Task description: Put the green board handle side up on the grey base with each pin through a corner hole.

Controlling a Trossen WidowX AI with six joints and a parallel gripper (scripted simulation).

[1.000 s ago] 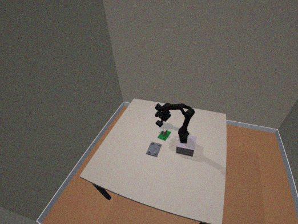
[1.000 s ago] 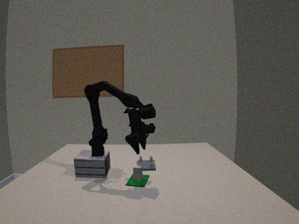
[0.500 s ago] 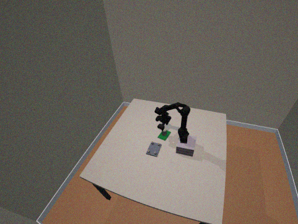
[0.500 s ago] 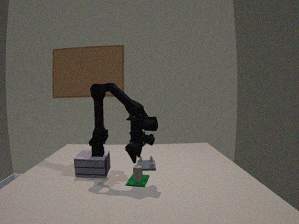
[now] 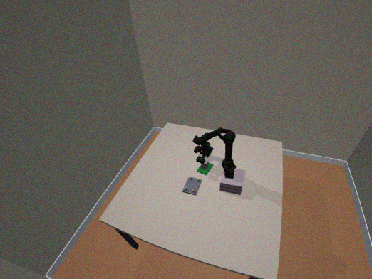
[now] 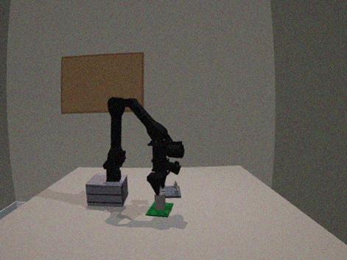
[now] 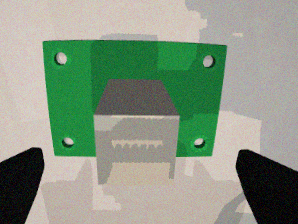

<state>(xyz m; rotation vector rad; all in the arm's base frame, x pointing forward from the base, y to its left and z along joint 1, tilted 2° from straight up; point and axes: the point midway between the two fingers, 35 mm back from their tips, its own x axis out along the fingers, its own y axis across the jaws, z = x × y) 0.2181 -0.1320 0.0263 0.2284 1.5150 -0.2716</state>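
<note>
My gripper tip is now 70 mm above the green board. The rest, counted from my gripper tip: grey base 210 mm to the left, 80 mm below, 70 mm ahead.
</note>
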